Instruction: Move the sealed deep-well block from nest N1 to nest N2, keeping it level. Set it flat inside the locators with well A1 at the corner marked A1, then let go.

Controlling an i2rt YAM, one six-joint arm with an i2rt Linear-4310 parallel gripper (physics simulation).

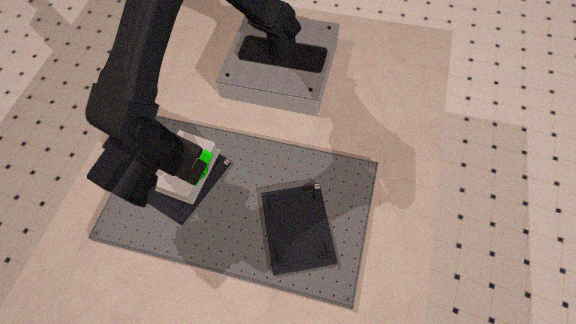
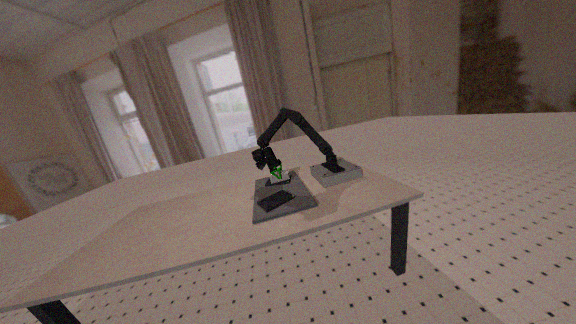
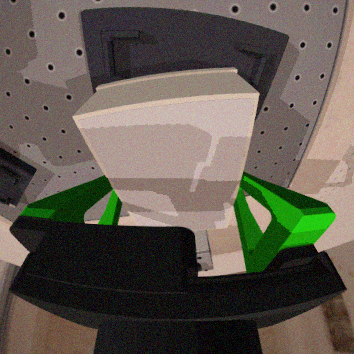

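Seen in the pictures: gripper, fingertip midpoint: [image 1: 187, 164] [image 2: 280, 176] [image 3: 176, 174]; arm's base, link origin: [image 1: 282, 55] [image 2: 332, 167].
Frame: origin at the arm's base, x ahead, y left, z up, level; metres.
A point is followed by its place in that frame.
The sealed deep-well block [image 1: 175, 191] @(x 0.386, y -0.108, z 0.005 m) [image 2: 286, 177] @(x 0.285, y -0.071, z -0.017 m) [image 3: 167, 110] @(x 0.381, y -0.124, z 0.006 m) is a pale box with a flat top. My gripper [image 2: 277, 173] @(x 0.317, y -0.115, z -0.014 m) [image 3: 176, 174] @(x 0.317, y -0.115, z -0.014 m) is shut on it, one green finger on each side. The block hangs above nest N1 [image 1: 176, 210] @(x 0.411, y -0.106, z -0.032 m) [image 3: 190, 30] @(x 0.405, y -0.144, z -0.037 m), a dark plate with raised corner locators, and looks roughly level. Part of nest N1 is hidden under the block and arm. Nest N2 [image 1: 298, 230] @(x 0.389, y 0.137, z -0.037 m) [image 2: 276, 201] @(x 0.379, y 0.164, z -0.037 m) [image 3: 12, 175] @(x 0.345, y 0.064, z -0.033 m) is a similar dark plate, turned differently, holding no block. Its pale corner tag [image 1: 317, 186] @(x 0.290, y 0.151, z -0.037 m) is too blurred to read. Well A1 cannot be made out.
Both nests sit on a grey perforated board [image 1: 150, 230] @(x 0.458, y -0.147, z -0.049 m) [image 2: 260, 215] @(x 0.463, y 0.230, z -0.049 m) [image 3: 45, 85] @(x 0.403, y -0.036, z -0.049 m). The arm's grey base box [image 1: 270, 97] @(x 0.108, y 0.000, z -0.023 m) [image 2: 347, 174] @(x -0.039, y 0.109, z -0.021 m) stands beyond the board's back edge. The wooden table [image 2: 175, 240] @(x 0.853, y 0.233, z -0.062 m) carries everything. Arm shadows fall across the board and nest N2.
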